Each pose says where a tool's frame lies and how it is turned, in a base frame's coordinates. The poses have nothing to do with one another.
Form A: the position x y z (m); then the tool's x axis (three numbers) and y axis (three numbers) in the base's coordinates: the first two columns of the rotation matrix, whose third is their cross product.
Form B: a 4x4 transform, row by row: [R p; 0 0 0 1], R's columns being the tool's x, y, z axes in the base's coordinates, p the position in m. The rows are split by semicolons. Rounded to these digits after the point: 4 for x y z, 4 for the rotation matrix.
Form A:
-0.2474, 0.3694, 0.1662, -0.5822, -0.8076, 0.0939, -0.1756, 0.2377, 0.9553
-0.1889, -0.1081, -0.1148, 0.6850, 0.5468, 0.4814, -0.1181, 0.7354, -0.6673
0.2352, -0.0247, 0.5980, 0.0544, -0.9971, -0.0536, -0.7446, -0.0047, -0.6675
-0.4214, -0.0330, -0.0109, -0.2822, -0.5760, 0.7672, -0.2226, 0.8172, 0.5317
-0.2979, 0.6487, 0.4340, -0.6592, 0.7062, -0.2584, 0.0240, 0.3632, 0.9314
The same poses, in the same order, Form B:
-0.5822, -0.1756, -0.7938, -0.2474; -0.8076, 0.2377, 0.5397, 0.3694; 0.0939, 0.9553, -0.2802, 0.1662; 0, 0, 0, 1
0.6850, -0.1181, -0.7189, -0.1889; 0.5468, 0.7354, 0.4002, -0.1081; 0.4814, -0.6673, 0.5683, -0.1148; 0, 0, 0, 1
0.0544, -0.7446, 0.6653, 0.2352; -0.9971, -0.0047, 0.0762, -0.0247; -0.0536, -0.6675, -0.7427, 0.5980; 0, 0, 0, 1
-0.2822, -0.2226, -0.9332, -0.4214; -0.5760, 0.8172, -0.0207, -0.0330; 0.7672, 0.5317, -0.3588, -0.0109; 0, 0, 0, 1
-0.6592, 0.0240, 0.7516, -0.2979; 0.7062, 0.3632, 0.6078, 0.6487; -0.2584, 0.9314, -0.2564, 0.4340; 0, 0, 0, 1

